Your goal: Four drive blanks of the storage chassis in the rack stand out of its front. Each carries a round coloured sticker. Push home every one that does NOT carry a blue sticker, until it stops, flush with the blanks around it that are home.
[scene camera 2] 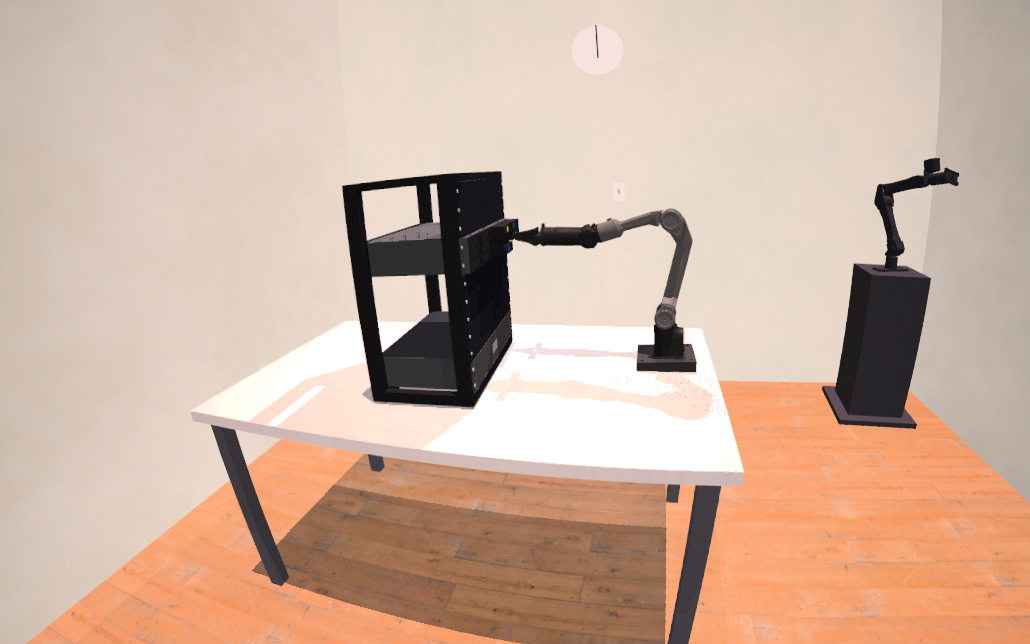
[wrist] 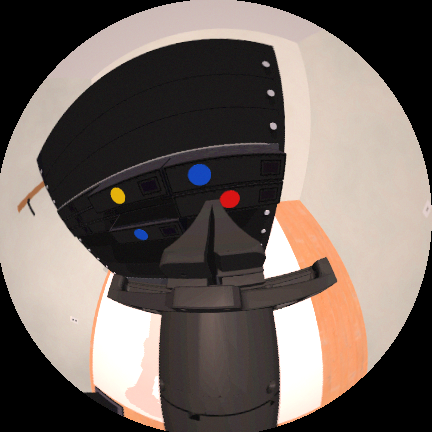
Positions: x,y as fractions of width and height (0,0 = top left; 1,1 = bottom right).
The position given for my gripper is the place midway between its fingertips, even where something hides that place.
Observation:
I see my gripper (wrist: 0.49,0.48) and a black rack (scene camera 2: 0.45,0.54).
The black rack shows as well in the wrist view (wrist: 0.50,0.25).

